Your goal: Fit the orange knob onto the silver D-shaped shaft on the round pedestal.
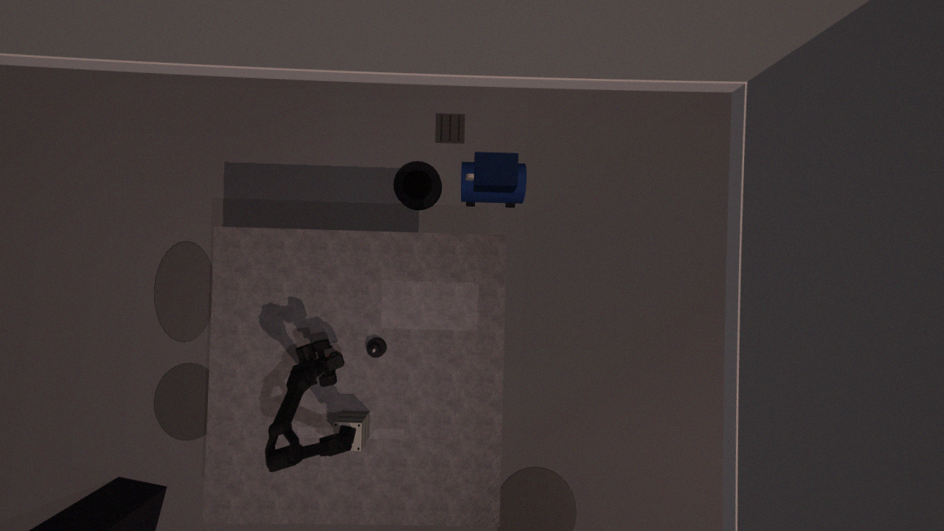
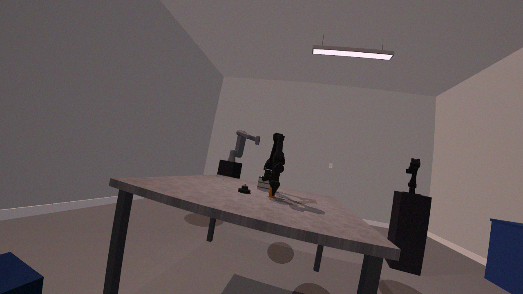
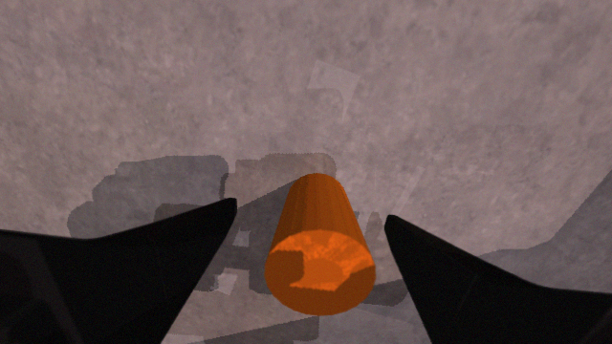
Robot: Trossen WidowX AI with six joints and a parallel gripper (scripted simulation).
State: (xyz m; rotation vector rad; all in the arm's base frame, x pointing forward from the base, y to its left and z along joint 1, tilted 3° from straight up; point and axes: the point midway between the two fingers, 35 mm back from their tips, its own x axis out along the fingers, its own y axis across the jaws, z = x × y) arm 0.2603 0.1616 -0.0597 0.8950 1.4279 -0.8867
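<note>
The orange knob is 3 cm above my gripper tip. Also, from my gripper tip: round pedestal (17 cm to the right, 8 cm ahead, 1 cm above).
</note>
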